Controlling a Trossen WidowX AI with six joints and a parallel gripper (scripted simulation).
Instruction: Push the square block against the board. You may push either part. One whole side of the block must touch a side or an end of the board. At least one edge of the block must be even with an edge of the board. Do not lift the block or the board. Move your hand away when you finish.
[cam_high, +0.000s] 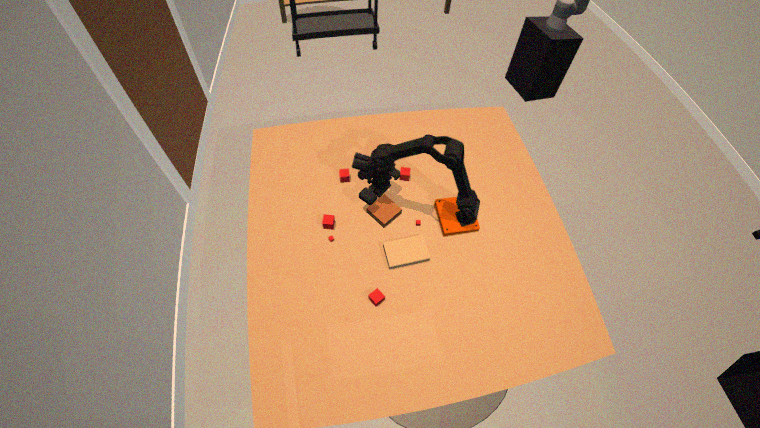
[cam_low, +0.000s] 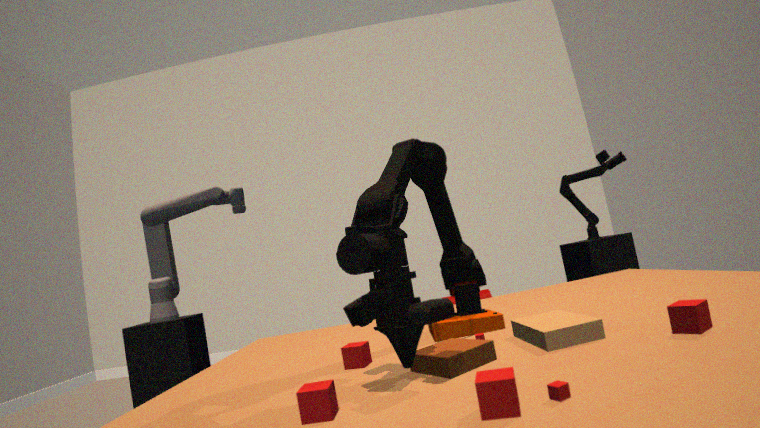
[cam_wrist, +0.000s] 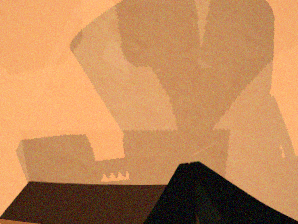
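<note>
The brown square block lies 70 mm to the left of my gripper tip. Round my gripper tip: pale tan board: 260 mm to the left, 20 mm behind.
</note>
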